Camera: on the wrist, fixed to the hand. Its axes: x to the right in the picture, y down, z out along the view.
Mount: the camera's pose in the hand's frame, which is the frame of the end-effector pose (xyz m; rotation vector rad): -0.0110 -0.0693 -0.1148 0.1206 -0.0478 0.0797
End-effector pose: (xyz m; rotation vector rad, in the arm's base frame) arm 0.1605 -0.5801 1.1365 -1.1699 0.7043 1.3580
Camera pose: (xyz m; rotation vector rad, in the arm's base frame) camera 0.2523 -0.6778 1.1250 -1.0200 0.7945 1.3857
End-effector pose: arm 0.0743 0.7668 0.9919 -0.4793 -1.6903 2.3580
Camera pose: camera 0.1256 0.8866 1.0253 -0.4812 -1.5642 2.5294
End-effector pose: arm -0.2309 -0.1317 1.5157 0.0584 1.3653 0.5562
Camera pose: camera -0.3156 -0.2282 1.4754 0.2236 1.3532 0.5354
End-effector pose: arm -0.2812 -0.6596 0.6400 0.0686 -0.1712 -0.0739
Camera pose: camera -0.2769 -0.7206 0.5201 0.1802 -0.2259 0.0144
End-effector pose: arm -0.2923 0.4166 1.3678 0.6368 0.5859 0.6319
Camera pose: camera -0.3515 0.4057 1.2475 0.7895 0.5590 0.6576
